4 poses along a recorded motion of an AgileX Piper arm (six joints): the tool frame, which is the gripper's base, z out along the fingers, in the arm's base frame.
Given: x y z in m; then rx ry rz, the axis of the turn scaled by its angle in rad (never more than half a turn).
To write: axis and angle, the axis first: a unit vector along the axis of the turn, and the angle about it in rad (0 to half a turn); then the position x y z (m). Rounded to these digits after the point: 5 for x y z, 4 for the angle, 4 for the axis.
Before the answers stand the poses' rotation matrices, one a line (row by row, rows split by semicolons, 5 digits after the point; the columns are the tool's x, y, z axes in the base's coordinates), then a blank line. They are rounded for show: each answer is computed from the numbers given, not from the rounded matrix.
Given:
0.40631, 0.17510, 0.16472, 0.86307, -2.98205, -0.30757
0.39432, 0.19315, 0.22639, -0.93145, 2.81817, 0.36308
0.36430, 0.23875, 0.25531, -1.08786, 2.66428, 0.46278
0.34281, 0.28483, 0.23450, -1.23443, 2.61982, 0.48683
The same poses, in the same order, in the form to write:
-0.84670 -0.52668 -0.07554; -0.53101 0.82750 0.18239; -0.03356 0.19454 -0.98032
-0.79562 -0.60210 0.06689; -0.56548 0.77773 0.27453; -0.21732 0.18059 -0.95925
-0.69937 -0.70925 0.08854; -0.63785 0.67521 0.37046; -0.32253 0.20261 -0.92462
-0.62940 -0.77586 0.04359; -0.70840 0.59593 0.37820; -0.31940 0.20716 -0.92470

0.2767, -0.9559, -0.0986, 3.1196, 0.40631, 0.17510, 0.16472
-0.3115, 0.9425, 0.1214, 2.9902, 0.39432, 0.19315, 0.22639
-0.3732, 0.9141, 0.1588, 2.9148, 0.36430, 0.23875, 0.25531
-0.4203, 0.8921, 0.1658, 2.9367, 0.34281, 0.28483, 0.23450

